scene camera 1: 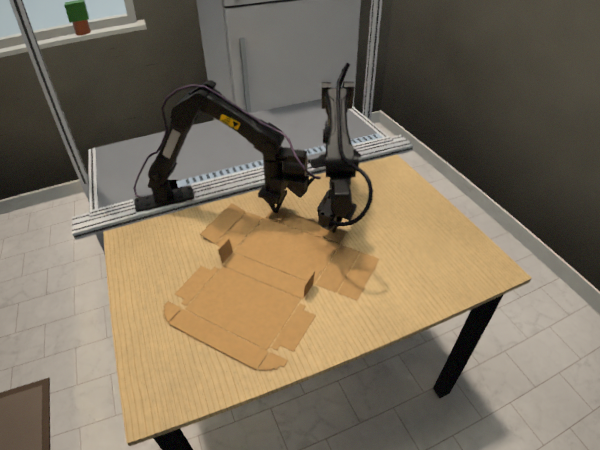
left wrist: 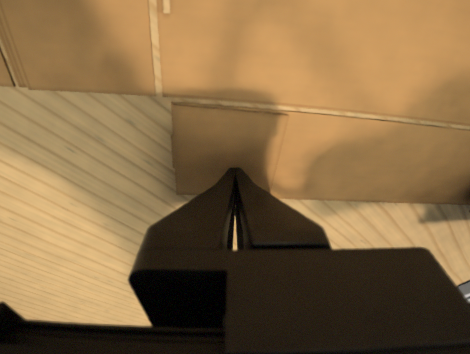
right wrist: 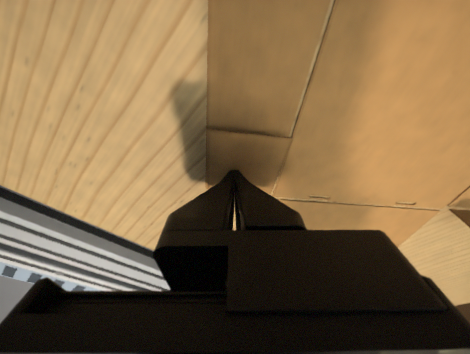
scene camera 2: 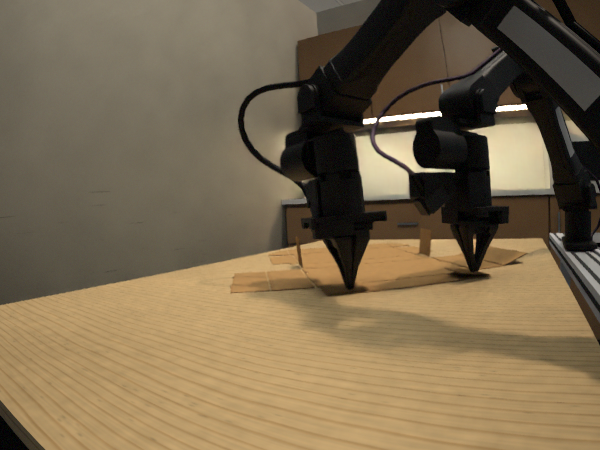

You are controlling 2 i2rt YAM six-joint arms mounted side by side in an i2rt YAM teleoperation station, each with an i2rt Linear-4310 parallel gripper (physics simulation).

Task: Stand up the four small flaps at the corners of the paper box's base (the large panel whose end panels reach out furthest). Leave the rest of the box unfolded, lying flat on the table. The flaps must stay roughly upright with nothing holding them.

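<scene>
The paper box lies unfolded. Two small base flaps, a left one and a right one in scene camera 1, stand roughly upright. The other two lie low, near the arms. My left gripper is shut and empty, its tips on or just above one low flap, which looks nearly flat. My right gripper is shut and empty, its tips over the other low flap. Whether the tips touch the flaps is hard to tell.
The box's further panels lie toward the front of the wooden table, with side panels at the right. A metal rail runs along the back edge. Both arms stand close together over the box's back edge.
</scene>
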